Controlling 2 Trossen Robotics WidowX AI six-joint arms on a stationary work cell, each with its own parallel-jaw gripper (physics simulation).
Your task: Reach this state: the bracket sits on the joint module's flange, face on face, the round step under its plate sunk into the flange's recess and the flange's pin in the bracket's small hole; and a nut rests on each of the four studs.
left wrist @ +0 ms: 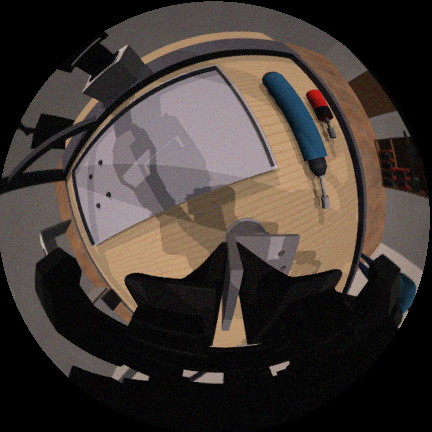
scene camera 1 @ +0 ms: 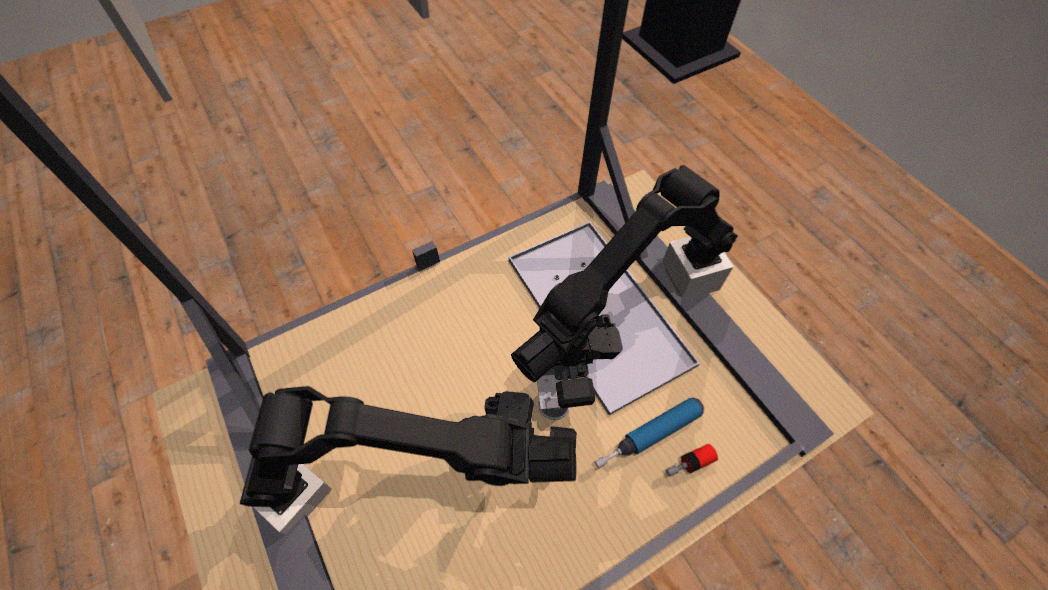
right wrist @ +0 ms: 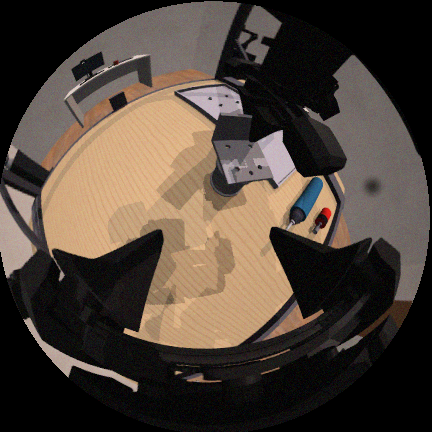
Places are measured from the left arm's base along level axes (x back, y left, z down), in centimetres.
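Where they show: left gripper, fingertip midpoint: (left wrist: 229, 246) (scene camera 1: 567, 371) (right wrist: 250, 138); right gripper, fingertip midpoint: (right wrist: 217, 233); left arm's base at its link origin: (scene camera 1: 701, 254); right arm's base at its link origin: (scene camera 1: 282, 488).
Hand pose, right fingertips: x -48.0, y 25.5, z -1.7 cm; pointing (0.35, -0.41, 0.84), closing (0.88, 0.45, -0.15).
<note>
Each offset is from my right fingertips to the top centre of the thing. "*": to the spot under its first point.
The grey angled bracket (scene camera 1: 547, 397) (left wrist: 265, 248) (right wrist: 242, 159) has its plate over the top of the round joint module @[dx +8.4, dy -6.8, dz +3.5 cm] (scene camera 1: 555, 414) (left wrist: 246, 226) (right wrist: 224, 187); whether the faces touch, and the step, recess and pin, cannot be made out. Several dark spots show on the plate; studs cannot be told from holes. My left gripper (left wrist: 229, 246) is shut on the bracket's upright wall. My right gripper (right wrist: 217, 233) is open and empty above the table, on the near side of the module in its wrist view. Several small dark nuts @[dx +19.1, dy -34.5, dz +10.0 cm] (scene camera 1: 556, 277) @[dx +20.2, dy -29.8, dz +10.0 cm] (left wrist: 108, 194) (right wrist: 221, 105) lie apart on the tray @[dx +24.9, dy -24.0, dz +9.3 cm] (scene camera 1: 638, 373) (left wrist: 225, 125).
A blue driver @[* dx +26.0, dy +4.9, dz +6.8 cm] (scene camera 1: 665, 425) (left wrist: 295, 120) (right wrist: 307, 200) and a shorter red driver @[dx +28.2, dy +12.2, dz +7.5 cm] (scene camera 1: 704, 458) (left wrist: 317, 102) (right wrist: 324, 217) lie beside the tray. The left arm reaches over the tray. Dark frame posts (scene camera 1: 602, 95) rise at the table's edges.
</note>
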